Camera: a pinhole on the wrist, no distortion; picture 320 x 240 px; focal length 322.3 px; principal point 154.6 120.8 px. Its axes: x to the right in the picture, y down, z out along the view. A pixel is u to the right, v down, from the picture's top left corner.
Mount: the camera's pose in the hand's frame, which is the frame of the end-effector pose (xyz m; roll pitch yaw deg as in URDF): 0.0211 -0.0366 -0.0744 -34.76 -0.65 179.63
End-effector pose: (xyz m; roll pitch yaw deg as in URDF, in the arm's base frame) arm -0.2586 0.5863 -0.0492 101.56 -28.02 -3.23
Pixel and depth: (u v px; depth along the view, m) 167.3 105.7 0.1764
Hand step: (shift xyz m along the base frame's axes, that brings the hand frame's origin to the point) 0.0777 -0.0521 -0.1189
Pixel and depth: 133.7 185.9 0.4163
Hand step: 0.2137 -0.1584 -0.3124
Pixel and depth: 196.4 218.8 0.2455
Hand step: 0.1062 -0.0418 -0.2254
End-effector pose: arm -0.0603 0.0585 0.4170 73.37 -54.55 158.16
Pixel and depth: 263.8 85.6 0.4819
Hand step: 0.1121 0.4022 -0.2029
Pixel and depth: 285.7 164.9 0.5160
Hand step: 0.0396 0.4253 -0.3157
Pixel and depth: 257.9 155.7 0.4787
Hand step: 0.0198 0.4008 -0.2529
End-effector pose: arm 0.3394 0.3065 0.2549 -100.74 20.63 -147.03
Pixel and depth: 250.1 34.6 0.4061
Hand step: 0.2316 -0.2670 0.1413
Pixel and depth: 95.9 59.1 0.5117
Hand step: 0.0965 -0.4619 0.1169
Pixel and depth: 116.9 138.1 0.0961
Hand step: -0.0430 -0.0509 0.0762
